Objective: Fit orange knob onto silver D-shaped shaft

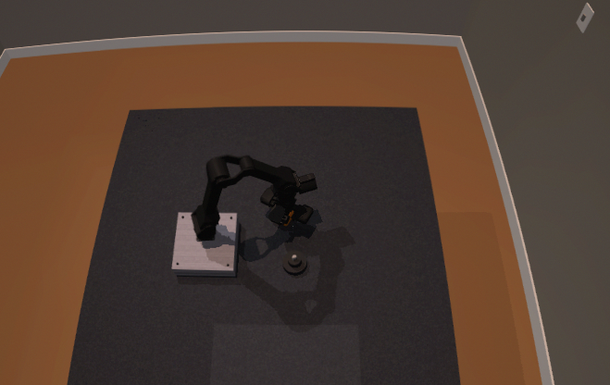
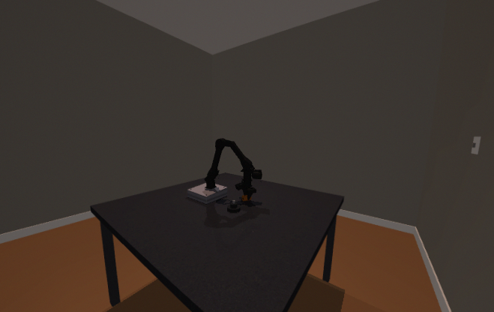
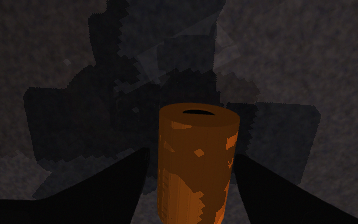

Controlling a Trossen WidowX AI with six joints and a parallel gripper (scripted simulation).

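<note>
The orange knob lies 10 mm to the left of my gripper tip, 10 mm ahead of it and 10 mm above it. From my gripper tip the other things lie so: round pedestal with shaft: 180 mm to the right, 20 mm above, 10 mm ahead.
</note>
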